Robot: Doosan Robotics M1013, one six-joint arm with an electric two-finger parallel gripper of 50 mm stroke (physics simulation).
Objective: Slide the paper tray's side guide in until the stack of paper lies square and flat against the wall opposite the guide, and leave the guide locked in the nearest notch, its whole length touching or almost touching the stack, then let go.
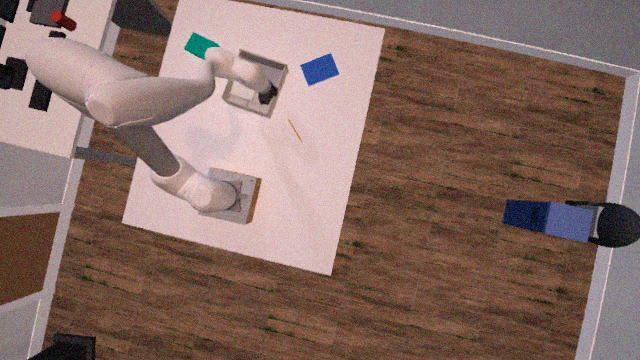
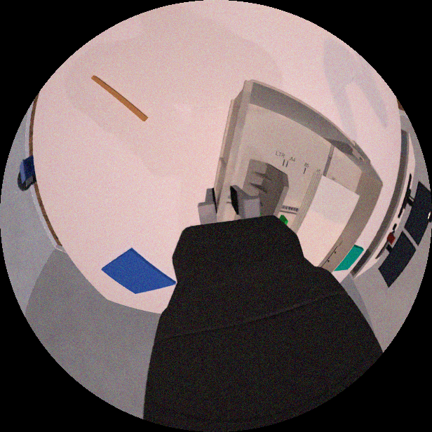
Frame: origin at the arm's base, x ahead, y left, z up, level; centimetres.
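Seen in the pictures: gripper, fingertip midpoint: [image 1: 274, 98].
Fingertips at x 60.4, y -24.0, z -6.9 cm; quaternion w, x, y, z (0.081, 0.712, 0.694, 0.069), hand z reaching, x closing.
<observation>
A point is followed by its place in that frame.
The grey paper tray [image 1: 250, 110] {x 52.7, y -9.3, z -7.0 cm} [image 2: 239, 125] stands on the white table. The stack of paper [image 1: 240, 92] {x 64.3, y -2.2, z -7.4 cm} [image 2: 334, 200] is white and lies inside, towards the wall opposite the guide; whether it touches that wall is unclear. The side guide [image 2: 306, 202] looks like a thin upright strip along the stack's near edge, its lower end hidden by the gripper body. A green part [image 2: 283, 219] shows low beside it. My gripper [image 1: 270, 95] {x 60.4, y -24.0, z -6.9 cm} [image 2: 222, 195] is shut on the tray's side wall, away from the guide, one finger each side. Notch engagement cannot be seen.
A blue block [image 1: 320, 69] {x 81.4, y -51.8, z -10.7 cm} [image 2: 137, 271] lies outside the tray near the gripped wall. A thin orange stick [image 1: 295, 131] {x 41.1, y -37.3, z -10.8 cm} [image 2: 120, 98] lies on the table. A teal block [image 1: 197, 45] {x 96.8, y 29.4, z -9.7 cm} [image 2: 350, 258] lies past the opposite wall. The arm's base plate [image 1: 233, 175] {x 11.8, y -3.6, z -0.4 cm} is farther off.
</observation>
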